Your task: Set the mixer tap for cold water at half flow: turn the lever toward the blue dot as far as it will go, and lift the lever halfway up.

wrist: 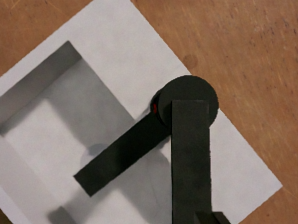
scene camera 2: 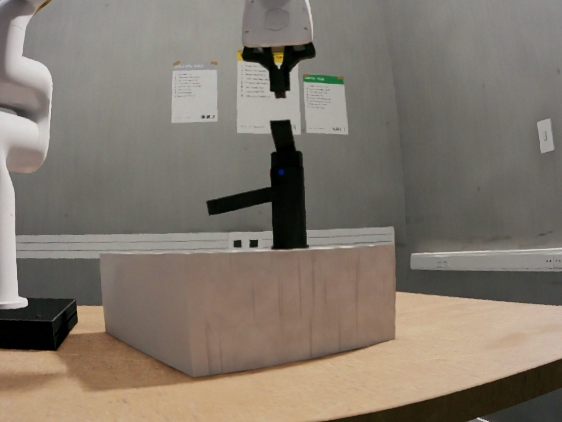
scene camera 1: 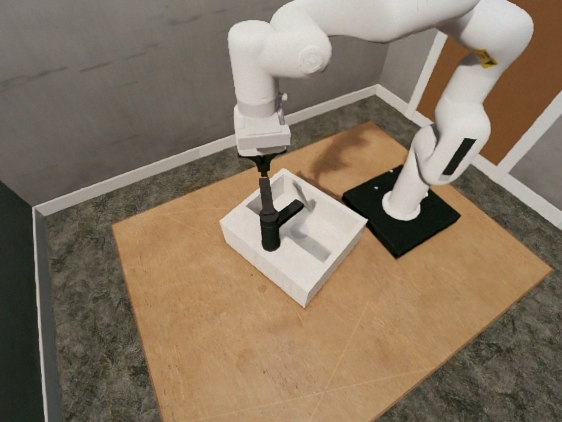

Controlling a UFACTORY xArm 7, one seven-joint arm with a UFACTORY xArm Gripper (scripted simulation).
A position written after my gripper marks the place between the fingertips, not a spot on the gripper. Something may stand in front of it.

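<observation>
You'd see my gripper [scene camera 2: 280,96] on that camera, and it's visible in scene camera 1 [scene camera 1: 263,172] too. There's also a white sink block [wrist: 66,114] that I can see.
</observation>
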